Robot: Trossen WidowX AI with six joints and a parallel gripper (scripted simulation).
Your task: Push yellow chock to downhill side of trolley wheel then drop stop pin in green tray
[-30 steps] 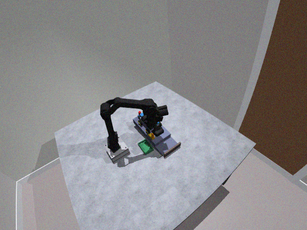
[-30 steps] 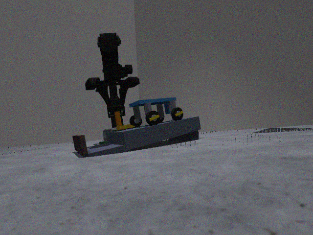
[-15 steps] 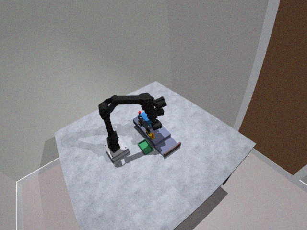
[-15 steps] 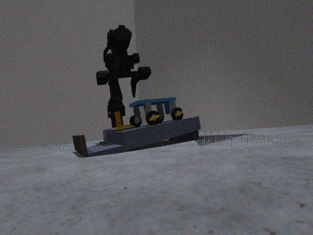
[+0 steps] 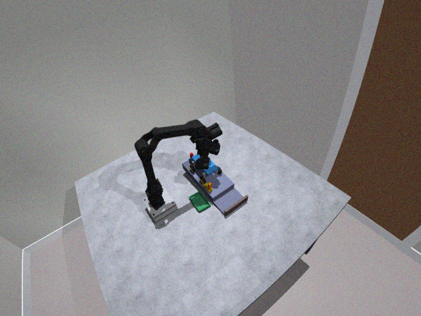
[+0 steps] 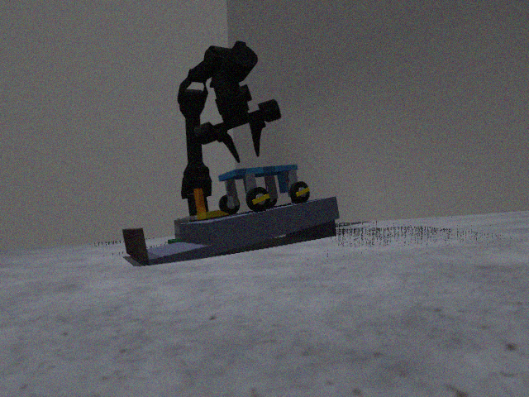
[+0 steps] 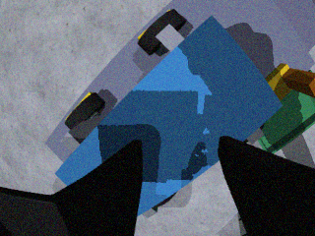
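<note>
My gripper tip is now 14 cm to the right of the red-headed stop pin and 5 cm above it. The rest, counted from my gripper tip: ramp (1 cm ahead, 2 cm to the left, 13 cm below); blue-topped trolley (1 cm ahead, 3 cm to the left, 7 cm below); yellow chock (6 cm behind, 6 cm to the right, 10 cm below).
</note>
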